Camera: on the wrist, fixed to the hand. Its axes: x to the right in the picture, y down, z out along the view.
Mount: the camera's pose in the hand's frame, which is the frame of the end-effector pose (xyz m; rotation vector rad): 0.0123 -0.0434 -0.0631 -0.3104 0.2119 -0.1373
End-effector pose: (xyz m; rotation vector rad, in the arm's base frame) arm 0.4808 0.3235 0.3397 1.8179 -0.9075 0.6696
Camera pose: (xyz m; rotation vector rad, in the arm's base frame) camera 0.5201 0.3893 0.3514 1.4869 -0.6959 0.5861
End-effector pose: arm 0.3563 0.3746 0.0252 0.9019 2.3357 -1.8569
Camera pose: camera 0.3472 0.4312 0.0775 -0.8861 -2.5597 1.3254
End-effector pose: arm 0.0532 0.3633 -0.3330 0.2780 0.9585 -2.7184
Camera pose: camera 0.0350 0.4341 -0.3590 0.4609 1.4890 -2.6427
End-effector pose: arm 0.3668 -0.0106 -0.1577 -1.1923 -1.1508 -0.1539
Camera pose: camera 0.3839 -0.0731 -0.1151 -1.3317 -1.0449 -0.5674
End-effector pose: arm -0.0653 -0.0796 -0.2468 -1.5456 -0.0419 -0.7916
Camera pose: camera -0.1049 -0.1338 -0.2080 -1.7541 0.1381 -1.1076
